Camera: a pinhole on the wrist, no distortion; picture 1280 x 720 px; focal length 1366.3 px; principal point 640.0 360.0 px. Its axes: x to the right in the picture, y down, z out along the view. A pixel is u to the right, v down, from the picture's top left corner.
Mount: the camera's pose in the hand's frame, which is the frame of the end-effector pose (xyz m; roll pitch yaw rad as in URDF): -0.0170 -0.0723 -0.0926 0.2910 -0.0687 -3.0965
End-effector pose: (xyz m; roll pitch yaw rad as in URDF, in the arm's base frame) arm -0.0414 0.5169 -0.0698 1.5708 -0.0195 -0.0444
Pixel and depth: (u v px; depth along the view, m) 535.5 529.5 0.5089
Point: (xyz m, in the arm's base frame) -0.0073 0.1058 -0.0523
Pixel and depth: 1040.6 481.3 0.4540
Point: -0.1808 0.1608 -0.0576
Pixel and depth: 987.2 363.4 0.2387
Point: -0.1122 0.3800 -0.0775
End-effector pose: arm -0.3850 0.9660 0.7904 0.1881 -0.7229 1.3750
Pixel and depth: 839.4 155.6 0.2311
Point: -0.4099 0.8566 0.8561
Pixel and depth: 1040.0 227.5 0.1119
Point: -0.3601 0.9221 0.7666
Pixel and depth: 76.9 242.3 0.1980
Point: -0.3743 0.9625 0.9033
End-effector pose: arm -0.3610 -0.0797 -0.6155 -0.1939 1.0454 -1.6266
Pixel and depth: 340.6 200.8 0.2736
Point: -0.3003 -0.2364 -0.5905
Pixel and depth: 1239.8 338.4 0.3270
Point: -0.3032 -0.2016 -0.3813
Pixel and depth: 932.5 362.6 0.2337
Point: -0.3472 -0.1685 -0.5015
